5 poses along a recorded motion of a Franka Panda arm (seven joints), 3.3 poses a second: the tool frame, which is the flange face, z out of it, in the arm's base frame.
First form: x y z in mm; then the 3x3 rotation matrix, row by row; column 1 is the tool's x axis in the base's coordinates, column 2 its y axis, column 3 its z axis. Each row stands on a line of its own.
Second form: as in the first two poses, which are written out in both.
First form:
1:
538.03 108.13 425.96
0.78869 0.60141 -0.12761
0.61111 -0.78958 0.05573
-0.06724 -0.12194 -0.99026
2:
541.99 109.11 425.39
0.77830 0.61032 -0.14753
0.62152 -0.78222 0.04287
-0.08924 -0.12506 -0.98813
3:
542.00 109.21 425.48
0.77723 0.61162 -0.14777
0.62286 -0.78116 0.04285
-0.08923 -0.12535 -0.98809
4:
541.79 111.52 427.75
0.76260 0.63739 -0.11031
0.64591 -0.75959 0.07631
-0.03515 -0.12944 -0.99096
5:
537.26 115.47 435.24
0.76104 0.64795 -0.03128
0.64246 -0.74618 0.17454
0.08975 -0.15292 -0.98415
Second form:
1:
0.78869 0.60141 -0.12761 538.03
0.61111 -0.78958 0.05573 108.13
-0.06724 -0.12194 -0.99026 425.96
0 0 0 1

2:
0.77830 0.61032 -0.14753 541.99
0.62152 -0.78222 0.04287 109.11
-0.08924 -0.12506 -0.98813 425.39
0 0 0 1

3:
0.77723 0.61162 -0.14777 542.00
0.62286 -0.78116 0.04285 109.21
-0.08923 -0.12535 -0.98809 425.48
0 0 0 1

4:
0.76260 0.63739 -0.11031 541.79
0.64591 -0.75959 0.07631 111.52
-0.03515 -0.12944 -0.99096 427.75
0 0 0 1

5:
0.76104 0.64795 -0.03128 537.26
0.64246 -0.74618 0.17454 115.47
0.08975 -0.15292 -0.98415 435.24
0 0 0 1

